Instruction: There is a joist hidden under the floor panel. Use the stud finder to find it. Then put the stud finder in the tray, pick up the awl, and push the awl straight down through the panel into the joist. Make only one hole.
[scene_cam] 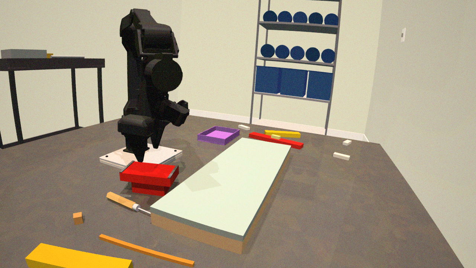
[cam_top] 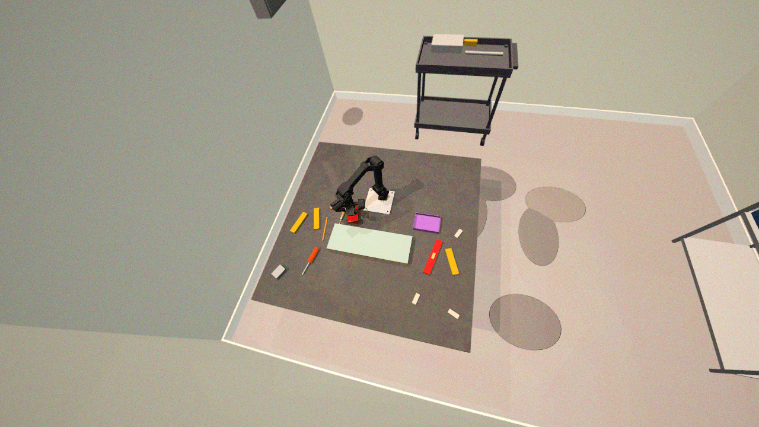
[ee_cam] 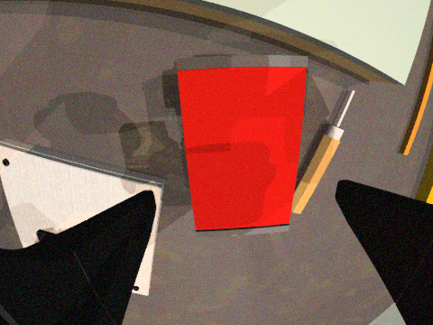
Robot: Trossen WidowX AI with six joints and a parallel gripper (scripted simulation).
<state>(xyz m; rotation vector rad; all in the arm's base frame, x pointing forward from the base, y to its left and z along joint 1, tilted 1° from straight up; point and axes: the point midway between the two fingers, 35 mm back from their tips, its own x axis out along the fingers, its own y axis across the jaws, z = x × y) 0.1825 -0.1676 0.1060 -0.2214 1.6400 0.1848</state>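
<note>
Right now my gripper tip is 8 cm above the red stud finder and 2 cm short of it. From my gripper tip the other things lie so: awl (9 cm to the right, 8 cm below, 2 cm ahead); small orange cube (18 cm to the right, 8 cm below, 5 cm behind); square indicator light (9 cm below, 3 cm ahead, 1 cm to the left).
</note>
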